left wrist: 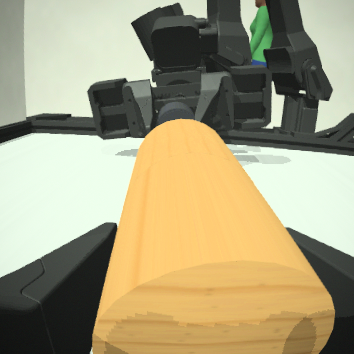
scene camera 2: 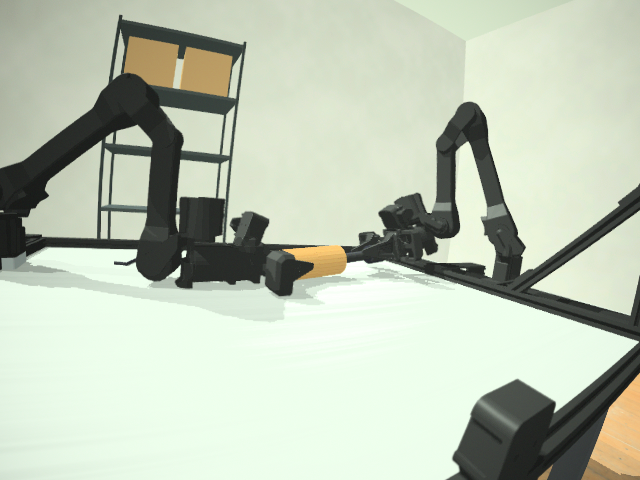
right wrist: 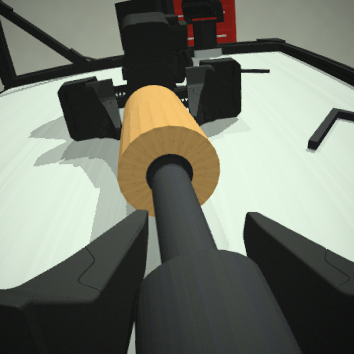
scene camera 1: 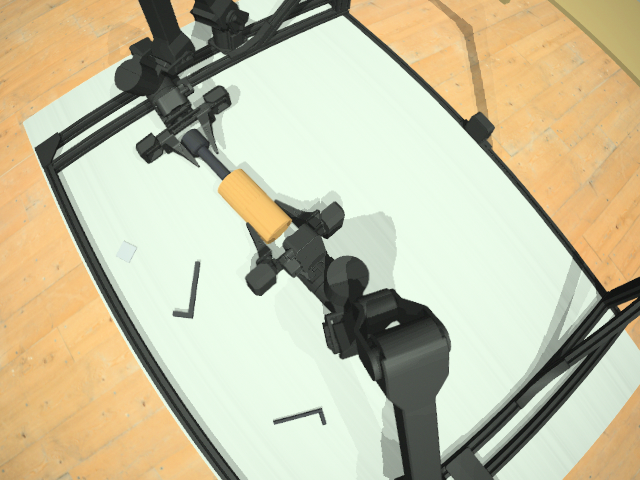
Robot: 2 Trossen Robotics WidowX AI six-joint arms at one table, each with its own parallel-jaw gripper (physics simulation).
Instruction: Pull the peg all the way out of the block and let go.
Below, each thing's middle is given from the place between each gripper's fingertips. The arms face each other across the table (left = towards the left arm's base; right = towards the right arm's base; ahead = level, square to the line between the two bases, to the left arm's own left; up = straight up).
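Labels:
The black peg (scene camera 1: 197,145) is 1 cm to the right of my right hand, and going by their middles it's the nearest to that hand of the things named here. There's also the orange wooden cylinder block (scene camera 1: 254,206), which is 10 cm to the left of my right hand, 5 cm behind it and 2 cm below it.
My left hand is 1 cm short of the orange wooden cylinder block and 1 cm to the left of it. Counted from my left hand, the black peg is 6 cm ahead, 12 cm to the right and 1 cm above.

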